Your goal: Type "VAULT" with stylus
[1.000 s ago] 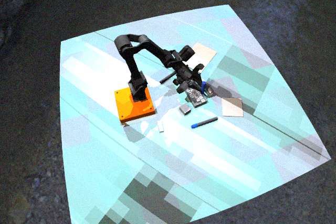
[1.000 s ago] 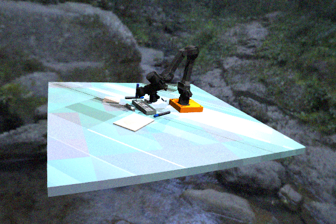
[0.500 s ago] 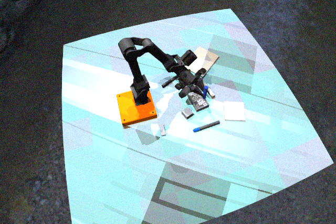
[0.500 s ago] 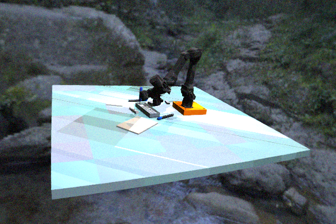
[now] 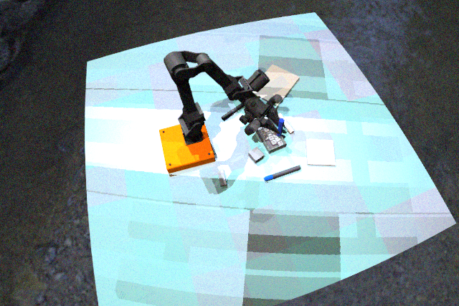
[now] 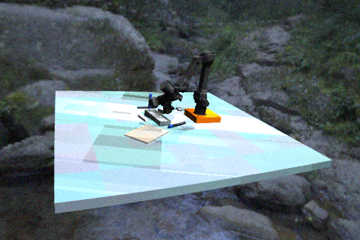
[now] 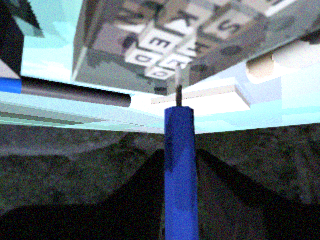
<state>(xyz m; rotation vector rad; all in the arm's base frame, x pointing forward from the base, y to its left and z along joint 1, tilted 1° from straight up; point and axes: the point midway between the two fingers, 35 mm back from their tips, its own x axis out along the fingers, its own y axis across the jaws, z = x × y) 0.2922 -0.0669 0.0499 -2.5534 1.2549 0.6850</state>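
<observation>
My gripper tip is now 1 cm above the stylus. The rest, counted from my gripper tip: grey cube 10 cm behind, 6 cm below, 4 cm to the right; then small pad 14 cm ahead, 10 cm to the right, 7 cm below; then white cylinder 6 cm to the left, 6 cm below, 6 cm ahead.
</observation>
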